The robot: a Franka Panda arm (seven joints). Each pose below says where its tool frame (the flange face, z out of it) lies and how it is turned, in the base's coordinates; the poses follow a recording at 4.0 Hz.
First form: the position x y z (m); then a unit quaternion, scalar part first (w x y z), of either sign.
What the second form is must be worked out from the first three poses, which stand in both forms.
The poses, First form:
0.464 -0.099 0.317 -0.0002 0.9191 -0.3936 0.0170
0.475 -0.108 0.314 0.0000 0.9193 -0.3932 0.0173
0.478 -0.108 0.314 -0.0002 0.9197 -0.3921 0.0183
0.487 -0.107 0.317 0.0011 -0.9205 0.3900 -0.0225
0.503 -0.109 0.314 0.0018 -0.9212 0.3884 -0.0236
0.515 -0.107 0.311 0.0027 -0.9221 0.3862 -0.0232
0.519 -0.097 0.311 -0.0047 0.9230 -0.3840 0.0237
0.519 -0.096 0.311 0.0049 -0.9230 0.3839 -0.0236
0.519 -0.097 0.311 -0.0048 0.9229 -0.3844 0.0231
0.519 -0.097 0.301 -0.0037 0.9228 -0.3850 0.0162
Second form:
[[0.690 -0.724 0.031 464], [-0.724 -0.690 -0.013 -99], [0.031 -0.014 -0.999 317], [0 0 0 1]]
[[0.690 -0.723 0.032 475], [-0.723 -0.691 -0.014 -108], [0.032 -0.014 -0.999 314], [0 0 0 1]]
[[0.692 -0.721 0.034 478], [-0.721 -0.692 -0.014 -108], [0.034 -0.015 -0.999 314], [0 0 0 1]]
[[0.695 -0.718 0.042 487], [-0.718 -0.696 -0.016 -107], [0.041 -0.020 -0.999 317], [0 0 0 1]]
[[0.697 -0.715 0.045 503], [-0.716 -0.698 -0.015 -109], [0.042 -0.022 -0.999 314], [0 0 0 1]]
[[0.701 -0.712 0.045 515], [-0.712 -0.702 -0.013 -107], [0.041 -0.023 -0.999 311], [0 0 0 1]]
[[0.704 -0.709 0.047 519], [-0.709 -0.705 -0.010 -97], [0.040 -0.027 -0.999 311], [0 0 0 1]]
[[0.704 -0.709 0.047 519], [-0.709 -0.705 -0.009 -96], [0.040 -0.027 -0.999 311], [0 0 0 1]]
[[0.703 -0.709 0.046 519], [-0.710 -0.704 -0.009 -97], [0.039 -0.027 -0.999 311], [0 0 0 1]]
[[0.703 -0.710 0.033 519], [-0.711 -0.704 -0.006 -97], [0.027 -0.019 -0.999 301], [0 0 0 1]]

